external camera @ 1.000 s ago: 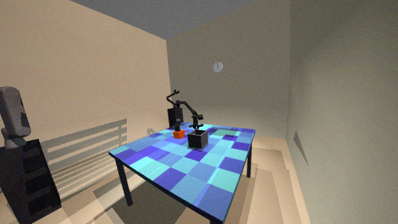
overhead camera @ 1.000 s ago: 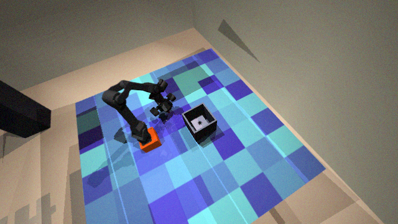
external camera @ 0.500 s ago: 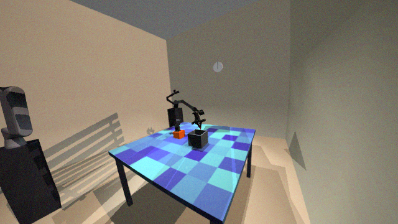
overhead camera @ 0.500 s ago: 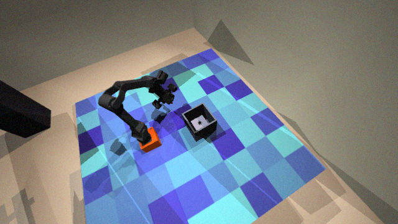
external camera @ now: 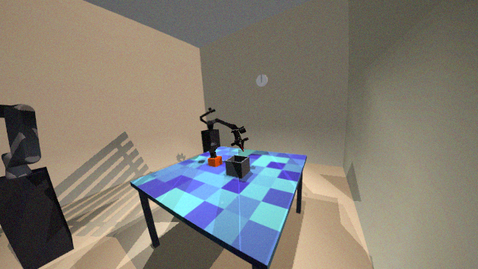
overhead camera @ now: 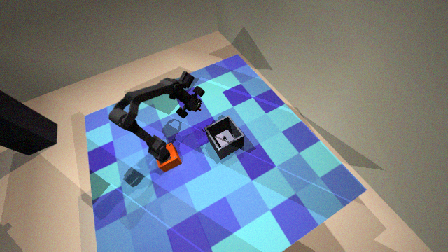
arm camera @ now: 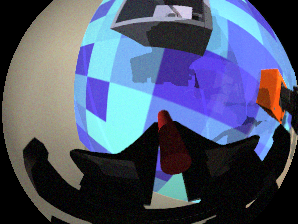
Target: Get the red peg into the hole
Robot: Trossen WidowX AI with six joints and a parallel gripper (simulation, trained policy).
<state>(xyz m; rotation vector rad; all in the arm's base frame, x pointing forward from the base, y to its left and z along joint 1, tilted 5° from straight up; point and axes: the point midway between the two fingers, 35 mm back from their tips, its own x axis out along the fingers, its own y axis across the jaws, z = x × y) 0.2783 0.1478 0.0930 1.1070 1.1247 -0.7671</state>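
Right now my gripper tip is 20 cm to the left of the plate, 11 cm above it and 6 cm short of it. From my gripper tip the other things lie so: red peg: 2 cm above, 1 cm to the right.
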